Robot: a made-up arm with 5 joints.
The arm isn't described. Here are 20 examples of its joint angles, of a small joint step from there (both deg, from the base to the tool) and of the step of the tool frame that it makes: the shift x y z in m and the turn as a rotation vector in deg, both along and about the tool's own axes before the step.
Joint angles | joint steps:
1: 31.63 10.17 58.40 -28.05 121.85 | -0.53 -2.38 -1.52 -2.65 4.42
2: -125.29 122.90 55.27 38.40 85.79 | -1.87 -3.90 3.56 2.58 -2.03
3: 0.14 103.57 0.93 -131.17 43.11 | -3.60 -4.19 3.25 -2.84 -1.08
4: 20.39 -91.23 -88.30 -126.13 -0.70 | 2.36 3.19 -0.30 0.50 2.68
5: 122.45 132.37 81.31 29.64 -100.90 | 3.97 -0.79 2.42 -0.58 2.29
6: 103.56 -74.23 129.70 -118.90 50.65 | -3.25 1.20 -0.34 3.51 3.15
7: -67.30 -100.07 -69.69 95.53 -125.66 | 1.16 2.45 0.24 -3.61 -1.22
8: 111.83 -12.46 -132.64 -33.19 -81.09 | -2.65 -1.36 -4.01 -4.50 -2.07
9: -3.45 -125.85 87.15 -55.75 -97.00 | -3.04 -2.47 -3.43 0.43 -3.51
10: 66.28 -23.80 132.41 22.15 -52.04 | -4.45 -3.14 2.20 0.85 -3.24
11: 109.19 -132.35 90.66 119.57 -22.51 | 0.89 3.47 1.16 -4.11 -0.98
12: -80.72 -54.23 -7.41 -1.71 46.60 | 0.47 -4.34 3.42 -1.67 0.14
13: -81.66 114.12 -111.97 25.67 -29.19 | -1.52 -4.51 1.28 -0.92 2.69
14: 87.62 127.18 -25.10 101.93 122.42 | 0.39 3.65 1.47 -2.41 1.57
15: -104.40 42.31 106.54 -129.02 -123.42 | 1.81 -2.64 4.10 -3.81 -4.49
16: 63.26 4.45 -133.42 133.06 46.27 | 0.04 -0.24 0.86 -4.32 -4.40
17: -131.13 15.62 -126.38 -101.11 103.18 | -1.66 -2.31 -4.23 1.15 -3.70
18: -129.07 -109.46 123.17 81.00 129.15 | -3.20 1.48 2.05 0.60 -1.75
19: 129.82 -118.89 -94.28 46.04 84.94 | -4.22 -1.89 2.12 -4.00 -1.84
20: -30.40 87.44 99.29 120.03 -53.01 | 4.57 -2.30 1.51 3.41 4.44
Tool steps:
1: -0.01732 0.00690 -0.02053 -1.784 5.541 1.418
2: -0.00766 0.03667 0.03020 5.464 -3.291 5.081
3: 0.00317 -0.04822 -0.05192 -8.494 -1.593 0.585
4: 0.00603 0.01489 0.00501 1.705 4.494 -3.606
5: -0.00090 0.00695 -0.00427 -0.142 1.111 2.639
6: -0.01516 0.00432 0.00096 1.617 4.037 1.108
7: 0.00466 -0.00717 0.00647 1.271 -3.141 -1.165
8: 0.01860 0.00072 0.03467 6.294 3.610 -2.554
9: 0.00109 0.01191 -0.01389 -3.057 -0.775 0.411
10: -0.00380 0.00254 -0.01095 -3.814 -2.916 2.125
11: -0.03286 0.01212 0.01764 3.110 -0.044 6.897
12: -0.00076 0.01838 0.00569 1.012 -3.725 4.700
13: -0.01583 0.00374 0.00131 0.483 -0.240 4.955
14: -0.00946 -0.00236 0.00315 -1.509 -1.346 1.161
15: 0.00120 -0.00066 0.00670 3.022 0.578 1.326
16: -0.01377 -0.00517 -0.00687 -2.564 -3.930 3.779
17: -0.03149 0.01352 -0.00368 -1.584 -3.030 5.864
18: 0.00672 -0.00411 -0.00451 -3.554 -3.871 0.747
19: -0.02794 0.00659 -0.02452 -5.485 -2.402 6.091
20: 0.03502 -0.00719 0.00023 -1.180 1.223 -6.266
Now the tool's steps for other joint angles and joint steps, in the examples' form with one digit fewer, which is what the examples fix.
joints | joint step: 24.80 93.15 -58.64 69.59 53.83 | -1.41 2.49 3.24 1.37 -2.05
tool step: 0.0140 0.0110 0.0369 3.53 -5.57 0.20
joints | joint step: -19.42 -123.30 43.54 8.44 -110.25 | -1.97 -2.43 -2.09 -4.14 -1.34
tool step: 0.0042 0.0058 0.0120 1.01 -0.30 -1.01
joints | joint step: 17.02 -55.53 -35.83 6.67 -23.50 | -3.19 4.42 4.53 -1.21 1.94
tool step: 0.0105 -0.0095 -0.0113 -3.12 -0.91 -2.35
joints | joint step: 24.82 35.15 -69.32 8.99 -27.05 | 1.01 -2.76 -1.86 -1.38 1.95
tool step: -0.0176 0.0096 0.0076 2.83 3.17 2.83
